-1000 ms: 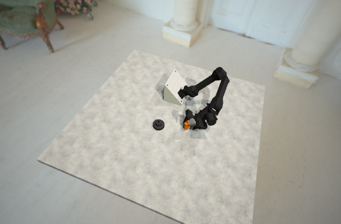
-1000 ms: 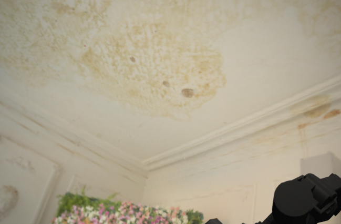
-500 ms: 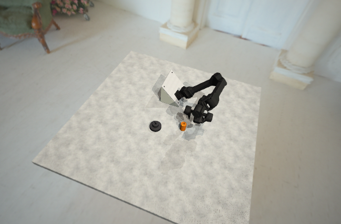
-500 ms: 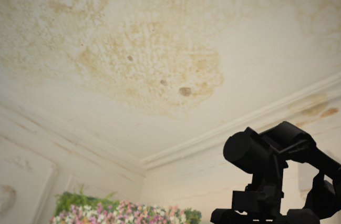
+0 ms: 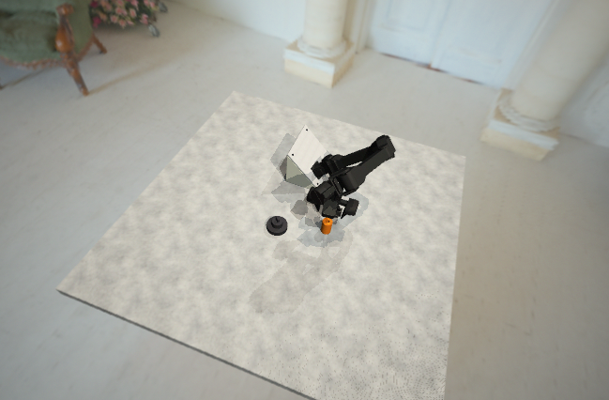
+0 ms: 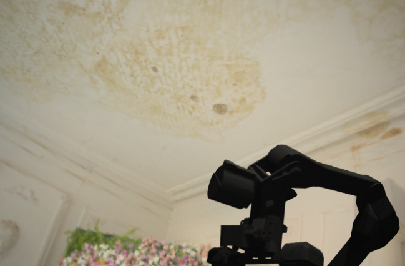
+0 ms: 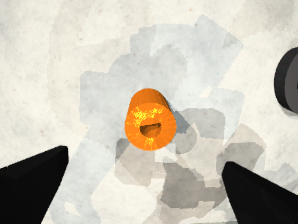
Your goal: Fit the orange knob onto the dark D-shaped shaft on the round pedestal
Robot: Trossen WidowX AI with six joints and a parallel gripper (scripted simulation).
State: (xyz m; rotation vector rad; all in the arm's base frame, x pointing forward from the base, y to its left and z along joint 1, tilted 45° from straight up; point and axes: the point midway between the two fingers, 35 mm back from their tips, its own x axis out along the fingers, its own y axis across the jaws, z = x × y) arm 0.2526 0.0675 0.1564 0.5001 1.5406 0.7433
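Now: gripper tip 80 mm above the orange knob. From my gripper tip the other things lie so: dark round pedestal: 180 mm to the right, 80 mm below, 80 mm ahead.
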